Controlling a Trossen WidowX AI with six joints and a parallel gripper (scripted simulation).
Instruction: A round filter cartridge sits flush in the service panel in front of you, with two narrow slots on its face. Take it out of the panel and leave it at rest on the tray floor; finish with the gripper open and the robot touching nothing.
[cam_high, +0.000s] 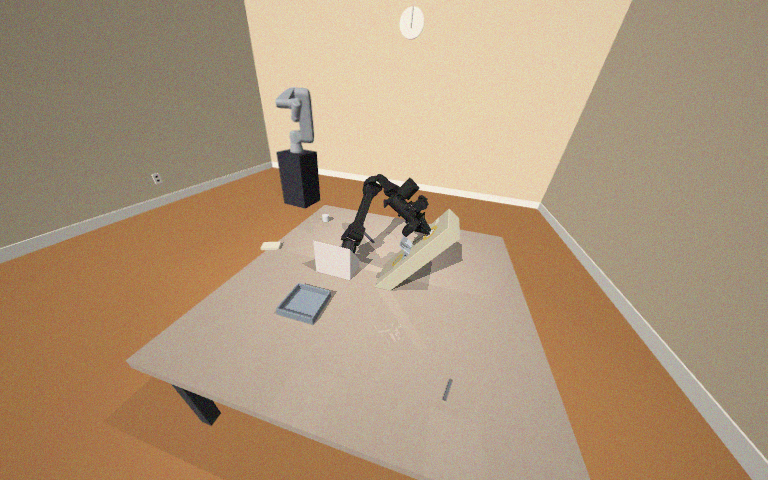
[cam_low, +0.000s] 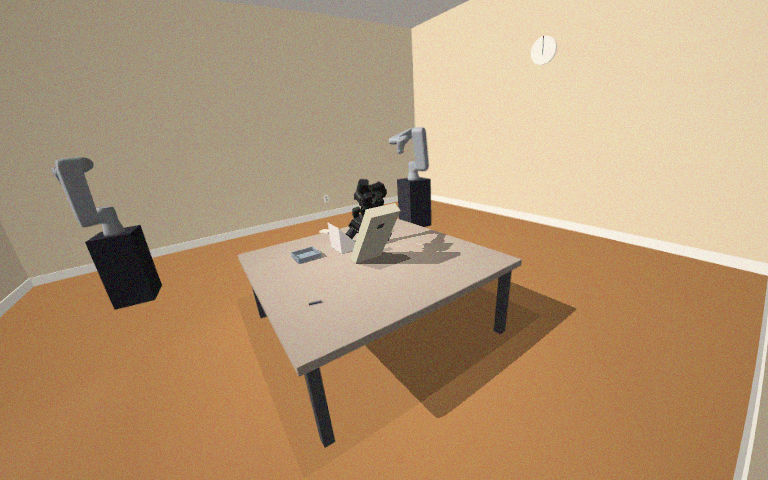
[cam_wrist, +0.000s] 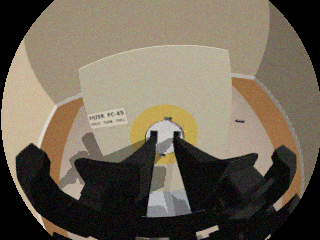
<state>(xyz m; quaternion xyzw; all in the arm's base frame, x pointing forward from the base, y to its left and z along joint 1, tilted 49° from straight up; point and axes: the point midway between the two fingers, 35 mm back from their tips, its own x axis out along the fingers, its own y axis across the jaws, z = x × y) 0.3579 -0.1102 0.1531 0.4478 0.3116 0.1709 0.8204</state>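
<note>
The filter cartridge lies 2 cm ahead of my gripper tip and 1 cm below it. Also, from my gripper tip: small dark grey stick (19 cm ahead, 43 cm to the right, 27 cm below); blue-grey tray (39 cm behind, 33 cm to the right, 27 cm below); small white cylinder (73 cm behind, 33 cm to the left, 26 cm below).
</note>
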